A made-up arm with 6 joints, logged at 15 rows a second.
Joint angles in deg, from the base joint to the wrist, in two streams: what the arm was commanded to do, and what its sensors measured. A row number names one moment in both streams.
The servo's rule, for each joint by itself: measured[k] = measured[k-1] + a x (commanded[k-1-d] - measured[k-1]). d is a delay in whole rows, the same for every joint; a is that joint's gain. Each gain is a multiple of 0.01, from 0.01 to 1. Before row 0 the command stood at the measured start. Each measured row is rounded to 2 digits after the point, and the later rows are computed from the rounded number. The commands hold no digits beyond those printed.
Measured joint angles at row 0: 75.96 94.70 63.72 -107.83 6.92 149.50
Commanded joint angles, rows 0 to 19: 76.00 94.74 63.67 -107.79 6.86 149.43; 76.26 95.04 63.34 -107.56 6.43 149.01; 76.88 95.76 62.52 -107.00 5.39 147.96; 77.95 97.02 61.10 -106.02 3.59 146.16; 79.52 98.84 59.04 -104.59 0.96 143.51; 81.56 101.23 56.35 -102.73 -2.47 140.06; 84.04 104.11 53.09 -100.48 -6.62 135.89; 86.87 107.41 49.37 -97.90 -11.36 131.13; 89.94 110.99 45.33 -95.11 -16.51 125.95; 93.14 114.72 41.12 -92.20 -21.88 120.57; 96.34 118.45 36.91 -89.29 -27.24 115.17; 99.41 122.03 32.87 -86.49 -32.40 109.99; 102.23 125.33 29.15 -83.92 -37.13 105.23; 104.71 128.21 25.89 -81.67 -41.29 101.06; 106.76 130.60 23.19 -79.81 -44.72 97.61; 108.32 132.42 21.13 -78.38 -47.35 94.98; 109.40 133.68 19.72 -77.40 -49.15 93.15; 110.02 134.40 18.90 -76.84 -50.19 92.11; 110.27 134.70 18.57 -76.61 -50.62 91.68; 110.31 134.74 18.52 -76.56 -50.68 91.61
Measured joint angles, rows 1 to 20: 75.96 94.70 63.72 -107.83 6.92 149.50; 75.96 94.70 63.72 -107.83 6.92 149.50; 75.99 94.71 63.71 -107.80 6.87 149.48; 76.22 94.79 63.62 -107.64 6.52 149.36; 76.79 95.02 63.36 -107.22 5.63 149.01; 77.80 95.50 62.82 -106.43 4.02 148.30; 79.30 96.30 61.91 -105.22 1.60 147.10; 81.27 97.48 60.58 -103.58 -1.62 145.34; 83.68 99.07 58.78 -101.53 -5.57 142.98; 86.46 101.07 56.52 -99.13 -10.14 140.02; 89.49 103.45 53.83 -96.48 -15.17 136.50; 92.67 106.15 50.78 -93.66 -20.47 132.52; 95.86 109.10 47.45 -90.78 -25.82 128.18; 98.95 112.20 43.95 -87.95 -31.02 123.63; 101.80 115.35 40.40 -85.29 -35.85 119.03; 104.33 118.44 36.92 -82.90 -40.15 114.54; 106.44 121.36 33.62 -80.86 -43.76 110.31; 108.08 124.01 30.62 -79.22 -46.60 106.48; 109.23 126.33 28.00 -78.02 -48.61 103.15; 109.92 128.27 25.82 -77.24 -49.86 100.39
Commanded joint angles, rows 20 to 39: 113.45 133.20 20.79 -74.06 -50.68 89.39; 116.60 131.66 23.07 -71.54 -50.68 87.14; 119.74 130.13 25.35 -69.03 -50.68 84.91; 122.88 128.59 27.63 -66.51 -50.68 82.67; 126.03 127.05 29.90 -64.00 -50.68 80.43; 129.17 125.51 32.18 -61.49 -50.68 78.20; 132.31 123.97 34.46 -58.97 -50.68 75.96; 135.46 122.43 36.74 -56.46 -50.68 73.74; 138.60 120.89 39.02 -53.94 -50.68 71.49; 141.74 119.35 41.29 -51.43 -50.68 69.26; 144.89 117.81 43.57 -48.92 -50.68 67.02; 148.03 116.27 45.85 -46.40 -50.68 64.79; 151.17 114.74 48.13 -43.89 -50.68 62.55; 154.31 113.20 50.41 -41.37 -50.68 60.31; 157.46 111.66 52.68 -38.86 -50.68 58.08; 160.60 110.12 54.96 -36.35 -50.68 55.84; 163.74 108.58 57.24 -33.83 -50.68 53.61; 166.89 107.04 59.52 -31.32 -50.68 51.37; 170.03 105.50 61.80 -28.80 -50.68 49.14; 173.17 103.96 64.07 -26.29 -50.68 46.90
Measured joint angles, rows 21 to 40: 110.22 129.81 24.08 -76.82 -50.46 98.21; 110.30 130.99 22.75 -76.65 -50.63 96.56; 113.04 131.52 22.28 -74.94 -50.67 94.77; 116.14 131.55 22.47 -72.70 -50.68 92.86; 119.27 131.21 23.16 -70.28 -50.68 90.87; 122.41 130.58 24.23 -67.79 -50.68 88.82; 125.56 129.73 25.59 -65.29 -50.68 86.72; 128.70 128.72 27.17 -62.78 -50.68 84.59; 131.84 127.58 28.92 -60.27 -50.68 82.43; 134.99 126.34 30.80 -57.76 -50.68 80.26; 138.13 125.03 32.77 -55.24 -50.68 78.07; 141.27 123.67 34.81 -52.73 -50.68 75.87; 144.42 122.26 36.91 -50.22 -50.68 73.66; 147.56 120.82 39.06 -47.70 -50.68 71.44; 150.70 119.36 41.24 -45.19 -50.68 69.22; 153.84 117.88 43.44 -42.67 -50.68 66.99; 156.99 116.39 45.66 -40.16 -50.68 64.76; 160.13 114.89 47.89 -37.65 -50.68 62.53; 163.27 113.38 50.13 -35.13 -50.68 60.30; 166.42 111.86 52.38 -32.62 -50.68 58.07
